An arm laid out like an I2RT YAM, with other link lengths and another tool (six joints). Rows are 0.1 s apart.
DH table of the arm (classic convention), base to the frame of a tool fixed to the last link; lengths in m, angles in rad. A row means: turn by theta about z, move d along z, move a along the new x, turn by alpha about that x. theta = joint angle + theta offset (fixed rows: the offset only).
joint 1: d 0.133, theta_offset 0, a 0.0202, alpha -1.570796
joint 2: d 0, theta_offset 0, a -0.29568, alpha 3.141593
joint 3: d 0, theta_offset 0.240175, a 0.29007, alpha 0
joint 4: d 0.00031, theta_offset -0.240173, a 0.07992, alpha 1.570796
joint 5: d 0.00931, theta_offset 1.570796, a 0, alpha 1.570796
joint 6: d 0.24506, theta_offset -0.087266, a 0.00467, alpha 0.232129
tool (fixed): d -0.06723, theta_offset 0, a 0, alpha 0
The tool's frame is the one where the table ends.
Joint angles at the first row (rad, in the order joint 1, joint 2, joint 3, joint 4, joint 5, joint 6):
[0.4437, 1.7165, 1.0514, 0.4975, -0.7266, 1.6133]
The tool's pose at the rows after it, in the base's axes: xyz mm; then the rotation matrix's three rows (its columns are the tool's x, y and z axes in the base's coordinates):
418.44 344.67 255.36; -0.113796 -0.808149 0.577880; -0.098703 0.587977 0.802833; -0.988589 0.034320 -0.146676
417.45 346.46 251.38; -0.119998 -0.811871 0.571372; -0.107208 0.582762 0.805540; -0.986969 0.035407 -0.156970
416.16 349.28 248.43; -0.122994 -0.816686 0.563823; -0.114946 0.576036 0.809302; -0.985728 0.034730 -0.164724
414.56 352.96 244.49; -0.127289 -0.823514 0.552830; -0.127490 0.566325 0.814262; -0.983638 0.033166 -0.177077
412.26 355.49 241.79; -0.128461 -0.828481 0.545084; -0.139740 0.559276 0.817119; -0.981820 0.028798 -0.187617
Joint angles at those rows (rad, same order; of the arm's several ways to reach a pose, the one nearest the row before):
[0.4461, 1.7178, 1.0558, 0.4805, -0.7267, 1.6046]
[0.4494, 1.7239, 1.0584, 0.4704, -0.7294, 1.5984]
[0.4548, 1.7304, 1.0630, 0.4612, -0.7316, 1.5919]
[0.4616, 1.7392, 1.0720, 0.4432, -0.7354, 1.5805]
[0.4678, 1.7414, 1.0767, 0.4250, -0.7360, 1.5678]

